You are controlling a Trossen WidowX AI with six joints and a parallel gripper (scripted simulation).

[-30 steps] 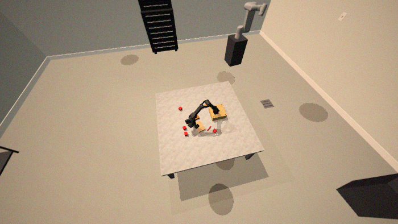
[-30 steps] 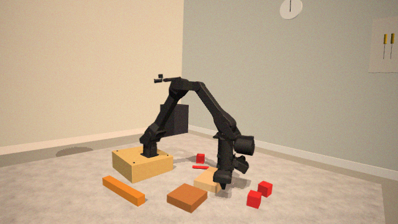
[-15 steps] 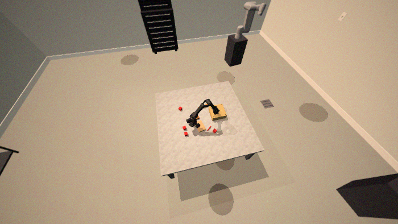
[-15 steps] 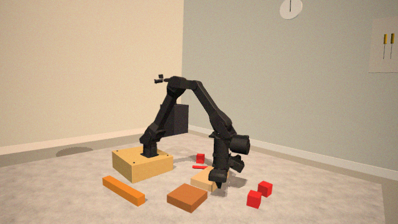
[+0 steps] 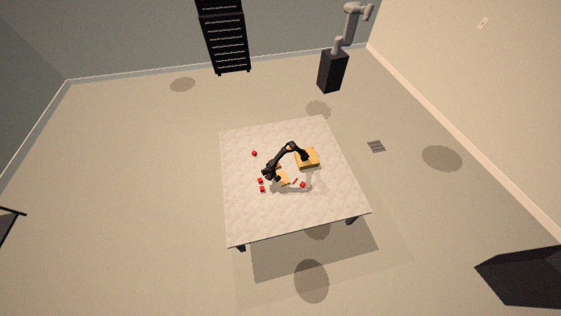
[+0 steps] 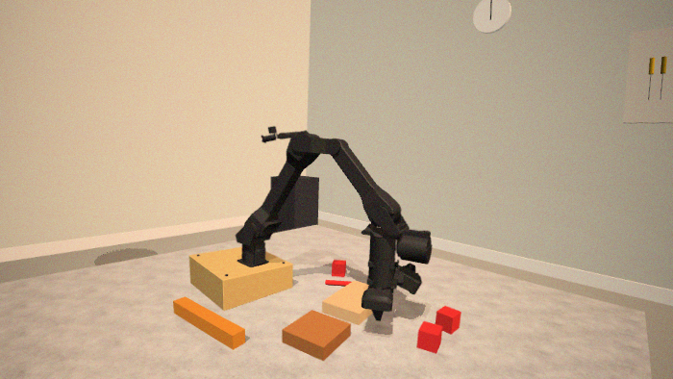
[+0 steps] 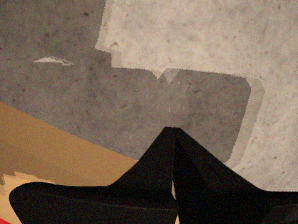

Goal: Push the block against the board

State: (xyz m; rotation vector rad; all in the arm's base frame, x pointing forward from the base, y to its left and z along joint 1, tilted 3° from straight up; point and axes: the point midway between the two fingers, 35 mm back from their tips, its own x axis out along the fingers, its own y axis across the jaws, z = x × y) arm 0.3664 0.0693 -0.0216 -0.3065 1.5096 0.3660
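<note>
Now: gripper tip 9 cm past the tan block, 4 cm to the right of it and 1 cm below it. Round my gripper tip: thin red stick (19 cm behind, 11 cm to the left); then long orange board (28 cm behind, 27 cm to the right, 1 cm above); then brown square block (7 cm behind, 14 cm to the right, 1 cm above).
</note>
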